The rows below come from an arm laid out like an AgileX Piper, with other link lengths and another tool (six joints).
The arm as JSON. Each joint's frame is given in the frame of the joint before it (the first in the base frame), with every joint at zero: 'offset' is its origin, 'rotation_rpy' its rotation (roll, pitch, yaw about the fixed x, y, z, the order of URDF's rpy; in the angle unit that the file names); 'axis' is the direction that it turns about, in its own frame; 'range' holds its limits. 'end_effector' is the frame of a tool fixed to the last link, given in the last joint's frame.
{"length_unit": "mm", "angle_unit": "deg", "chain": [
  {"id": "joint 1", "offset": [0.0, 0.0, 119.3], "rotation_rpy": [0.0, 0.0, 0.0], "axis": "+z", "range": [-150.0, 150.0]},
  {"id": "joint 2", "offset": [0.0, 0.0, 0.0], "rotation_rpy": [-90.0, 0.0, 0.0], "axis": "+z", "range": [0.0, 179.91]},
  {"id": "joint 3", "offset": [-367.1, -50.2, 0.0], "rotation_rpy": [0.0, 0.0, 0.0], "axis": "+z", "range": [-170.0, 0.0]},
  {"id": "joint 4", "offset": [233.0, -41.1, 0.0], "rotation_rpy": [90.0, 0.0, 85.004], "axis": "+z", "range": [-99.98, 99.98]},
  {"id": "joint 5", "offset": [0.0, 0.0, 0.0], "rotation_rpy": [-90.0, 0.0, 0.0], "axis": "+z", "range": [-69.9, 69.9]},
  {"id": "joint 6", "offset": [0.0, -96.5, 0.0], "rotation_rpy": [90.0, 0.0, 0.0], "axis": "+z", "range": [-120.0, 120.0]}
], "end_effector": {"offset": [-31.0, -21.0, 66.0], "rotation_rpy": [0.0, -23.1, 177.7]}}
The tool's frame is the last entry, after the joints.
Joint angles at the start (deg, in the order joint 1, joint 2, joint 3, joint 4, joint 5, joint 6):
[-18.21 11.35 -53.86 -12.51 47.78 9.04]
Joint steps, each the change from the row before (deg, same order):
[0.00 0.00 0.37 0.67 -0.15 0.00]
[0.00 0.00 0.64 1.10 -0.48 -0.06]
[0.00 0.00 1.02 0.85 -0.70 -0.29]
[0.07 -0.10 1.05 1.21 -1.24 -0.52]
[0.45 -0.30 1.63 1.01 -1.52 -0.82]
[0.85 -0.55 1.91 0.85 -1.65 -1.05]
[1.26 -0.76 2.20 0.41 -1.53 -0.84]
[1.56 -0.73 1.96 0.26 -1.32 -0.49]
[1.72 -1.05 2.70 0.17 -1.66 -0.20]
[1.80 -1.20 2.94 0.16 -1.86 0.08]
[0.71 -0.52 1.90 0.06 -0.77 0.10]
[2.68 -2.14 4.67 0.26 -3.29 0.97]
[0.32 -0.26 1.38 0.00 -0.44 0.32]
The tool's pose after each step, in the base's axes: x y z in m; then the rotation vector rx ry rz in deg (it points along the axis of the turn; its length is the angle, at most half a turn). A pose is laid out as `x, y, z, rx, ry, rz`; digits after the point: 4 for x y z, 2 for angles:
-0.0595, -0.0288, 0.4585, 134.64, -31.18, 88.63
-0.0562, -0.0277, 0.4559, 135.64, -30.82, 89.09
-0.0518, -0.0272, 0.4521, 136.50, -30.28, 89.05
-0.0477, -0.0258, 0.4494, 137.08, -29.25, 89.85
-0.0429, -0.0250, 0.4444, 137.70, -27.55, 90.37
-0.0386, -0.0244, 0.4381, 138.21, -25.23, 90.95
-0.0348, -0.0246, 0.4297, 138.84, -22.74, 91.32
-0.0316, -0.0251, 0.4219, 139.65, -20.27, 91.92
-0.0278, -0.0260, 0.4105, 140.65, -17.82, 92.60
-0.0241, -0.0267, 0.3979, 141.71, -15.47, 93.59
-0.0205, -0.0273, 0.3885, 142.73, -14.61, 93.21
-0.0160, -0.0280, 0.3685, 144.28, -11.73, 95.82
-0.0131, -0.0285, 0.3611, 145.22, -11.57, 95.26

